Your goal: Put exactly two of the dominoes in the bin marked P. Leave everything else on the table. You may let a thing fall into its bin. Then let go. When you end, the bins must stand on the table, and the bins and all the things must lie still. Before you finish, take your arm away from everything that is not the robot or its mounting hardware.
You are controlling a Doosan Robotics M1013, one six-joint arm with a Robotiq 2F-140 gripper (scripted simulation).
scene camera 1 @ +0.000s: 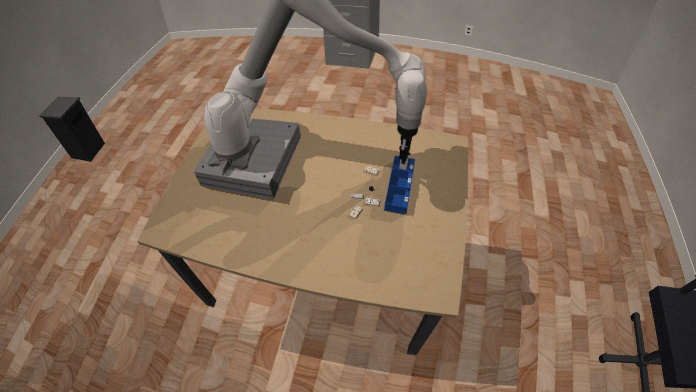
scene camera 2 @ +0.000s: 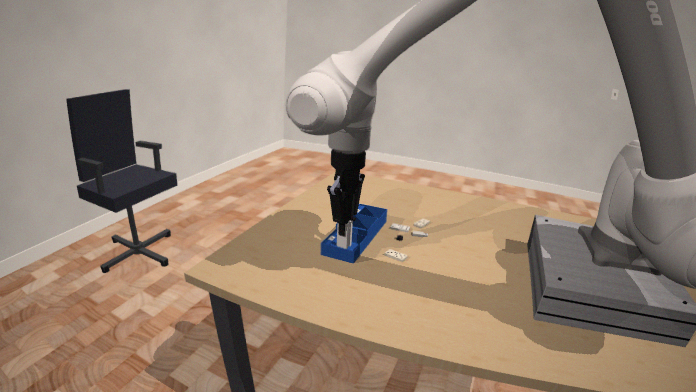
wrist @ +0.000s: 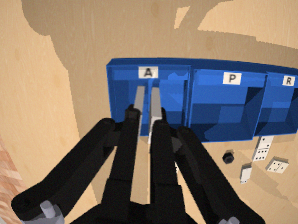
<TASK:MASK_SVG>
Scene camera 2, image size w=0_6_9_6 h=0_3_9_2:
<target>gripper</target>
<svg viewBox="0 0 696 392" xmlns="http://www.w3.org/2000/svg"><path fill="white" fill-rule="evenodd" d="M332 149L331 166L336 170L335 182L332 186L327 187L327 191L330 195L333 221L337 222L337 246L347 249L352 243L353 221L356 221L354 215L357 215L362 184L365 178L365 174L361 174L360 169L365 167L366 152L343 154Z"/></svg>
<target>blue bin block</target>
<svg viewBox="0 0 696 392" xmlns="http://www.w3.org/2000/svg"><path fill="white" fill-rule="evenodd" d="M387 209L359 204L357 215L354 215L356 221L353 221L351 246L348 249L337 247L336 223L336 229L321 242L321 255L354 264L386 223Z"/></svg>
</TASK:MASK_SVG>
